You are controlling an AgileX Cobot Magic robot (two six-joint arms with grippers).
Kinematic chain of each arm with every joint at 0, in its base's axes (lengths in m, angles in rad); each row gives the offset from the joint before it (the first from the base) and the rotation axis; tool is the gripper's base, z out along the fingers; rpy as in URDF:
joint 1: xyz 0 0 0.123 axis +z
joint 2: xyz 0 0 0 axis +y
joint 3: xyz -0.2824 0 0.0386 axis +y
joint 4: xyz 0.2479 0 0.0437 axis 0.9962 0 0.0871
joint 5: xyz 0 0 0 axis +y
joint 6: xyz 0.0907 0 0.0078 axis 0.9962 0 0.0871
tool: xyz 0 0 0 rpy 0 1.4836 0
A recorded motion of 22 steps. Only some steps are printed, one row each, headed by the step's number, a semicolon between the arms.
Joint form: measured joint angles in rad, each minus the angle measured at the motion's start. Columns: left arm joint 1, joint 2, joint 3, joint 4, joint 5, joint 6; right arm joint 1, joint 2, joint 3, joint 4, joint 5, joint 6.
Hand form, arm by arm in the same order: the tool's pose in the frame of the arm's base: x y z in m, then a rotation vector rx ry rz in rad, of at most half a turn. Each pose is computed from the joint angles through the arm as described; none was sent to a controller.
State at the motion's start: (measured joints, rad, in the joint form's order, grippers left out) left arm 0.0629 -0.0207 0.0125 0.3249 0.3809 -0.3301; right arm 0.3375 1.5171 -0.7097 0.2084 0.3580 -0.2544
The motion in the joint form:
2: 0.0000 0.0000 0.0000 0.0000 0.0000 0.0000; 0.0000 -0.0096 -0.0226 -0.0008 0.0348 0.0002
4: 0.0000 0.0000 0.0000 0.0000 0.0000 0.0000; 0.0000 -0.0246 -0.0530 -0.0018 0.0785 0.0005
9: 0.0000 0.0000 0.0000 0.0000 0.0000 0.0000; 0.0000 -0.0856 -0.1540 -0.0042 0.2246 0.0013
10: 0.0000 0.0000 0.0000 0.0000 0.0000 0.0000; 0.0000 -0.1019 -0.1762 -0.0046 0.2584 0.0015
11: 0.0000 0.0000 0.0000 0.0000 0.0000 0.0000; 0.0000 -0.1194 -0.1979 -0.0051 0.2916 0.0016
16: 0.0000 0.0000 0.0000 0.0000 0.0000 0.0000; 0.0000 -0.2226 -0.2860 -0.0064 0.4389 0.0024
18: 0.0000 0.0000 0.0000 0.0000 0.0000 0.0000; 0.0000 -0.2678 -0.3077 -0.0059 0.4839 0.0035
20: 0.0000 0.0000 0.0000 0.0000 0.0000 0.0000; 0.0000 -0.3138 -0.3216 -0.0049 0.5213 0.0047
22: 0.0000 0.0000 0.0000 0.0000 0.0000 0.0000; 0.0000 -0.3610 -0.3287 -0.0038 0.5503 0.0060
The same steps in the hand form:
2: 0.0508 0.0141 0.1775 -0.1659 1.8308 0.1345; 0.2538 0.0967 0.1852 -0.5525 2.5946 0.1963
4: 0.0508 0.0141 0.1775 -0.1659 1.8308 0.1345; 0.2556 0.0981 0.1952 -0.5602 2.5908 0.2056
9: 0.0508 0.0141 0.1775 -0.1659 1.8308 0.1345; 0.2572 0.1010 0.2329 -0.5862 2.5672 0.2349
10: 0.0508 0.0141 0.1775 -0.1659 1.8308 0.1345; 0.2563 0.1013 0.2421 -0.5924 2.5606 0.2412
11: 0.0508 0.0141 0.1775 -0.1659 1.8308 0.1345; 0.2550 0.1013 0.2516 -0.5987 2.5526 0.2469
16: 0.0508 0.0141 0.1775 -0.1659 1.8308 0.1345; 0.2397 0.0980 0.2982 -0.6247 2.4996 0.2707
18: 0.0508 0.0141 0.1775 -0.1659 1.8308 0.1345; 0.2304 0.0954 0.3141 -0.6303 2.4752 0.2783
20: 0.0508 0.0141 0.1775 -0.1659 1.8308 0.1345; 0.2201 0.0923 0.3276 -0.6339 2.4507 0.2850
22: 0.0508 0.0141 0.1775 -0.1659 1.8308 0.1345; 0.2090 0.0888 0.3393 -0.6352 2.4240 0.2906

